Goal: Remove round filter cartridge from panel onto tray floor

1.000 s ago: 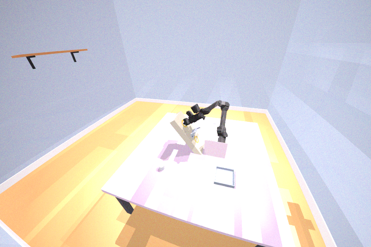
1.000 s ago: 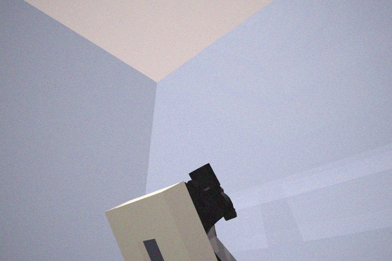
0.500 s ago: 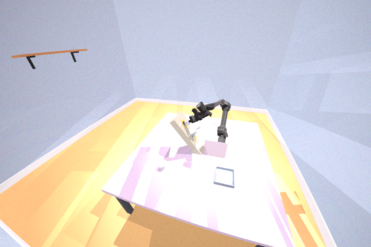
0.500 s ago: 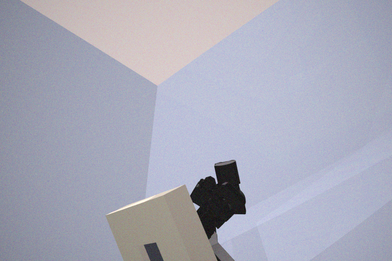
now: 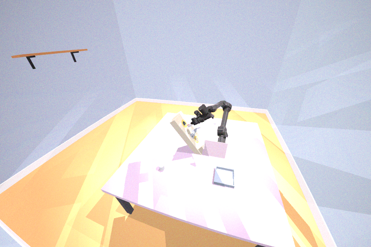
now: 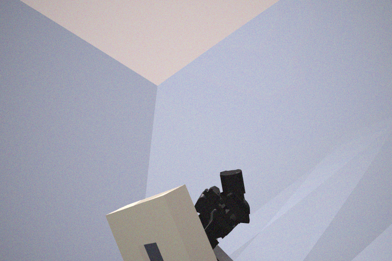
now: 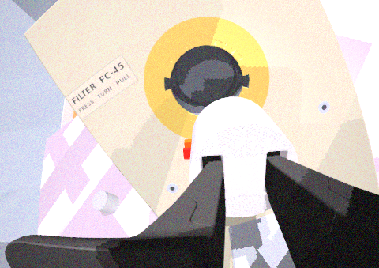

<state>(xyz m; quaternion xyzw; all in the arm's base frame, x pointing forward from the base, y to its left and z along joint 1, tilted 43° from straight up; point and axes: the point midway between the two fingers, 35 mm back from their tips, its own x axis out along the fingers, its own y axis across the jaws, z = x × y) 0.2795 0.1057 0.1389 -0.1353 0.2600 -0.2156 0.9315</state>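
Now: the round filter cartridge 1 cm below my gripper tip and 1 cm ahead of it. The rest, counted from my gripper tip: grey-rimmed tray (33 cm behind, 30 cm to the left, 27 cm below).
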